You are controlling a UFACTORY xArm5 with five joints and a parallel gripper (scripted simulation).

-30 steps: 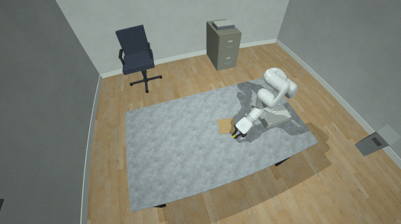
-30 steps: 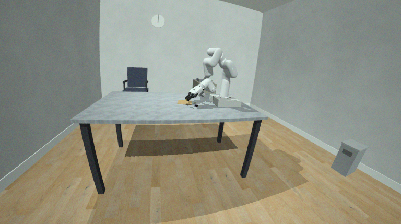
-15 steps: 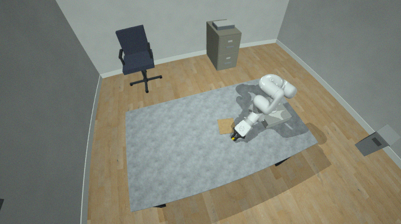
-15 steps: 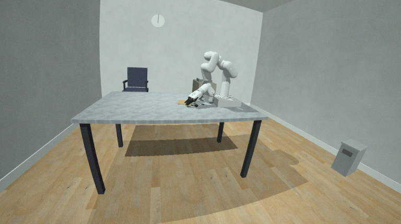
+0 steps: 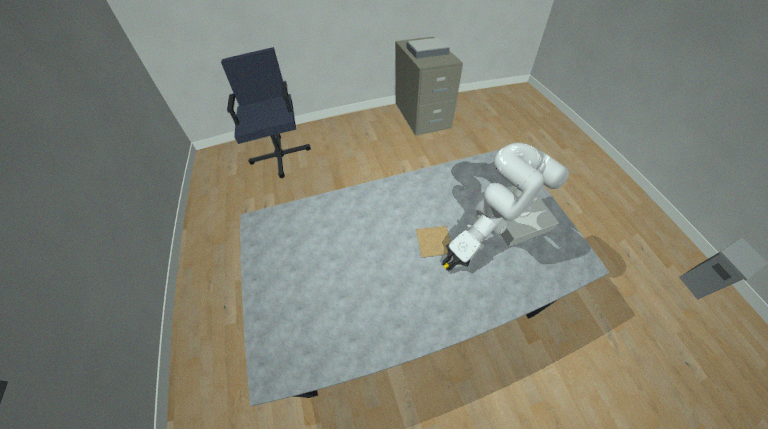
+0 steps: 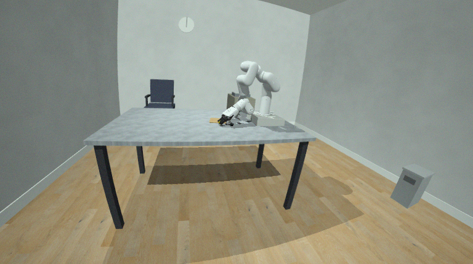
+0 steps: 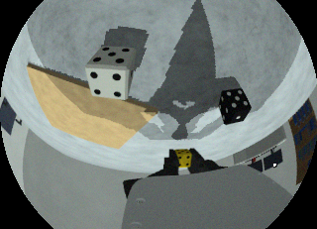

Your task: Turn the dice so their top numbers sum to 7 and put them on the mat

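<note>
Now: the yellow die 1 cm ahead of my hand and 1 cm below it. The rest, counted from my hand: white die 10 cm behind, 8 cm to the right, 3 cm below; black die 9 cm behind, 1 cm to the left, 3 cm below; tan mat 1 cm behind, 13 cm to the right, 4 cm below.
</note>
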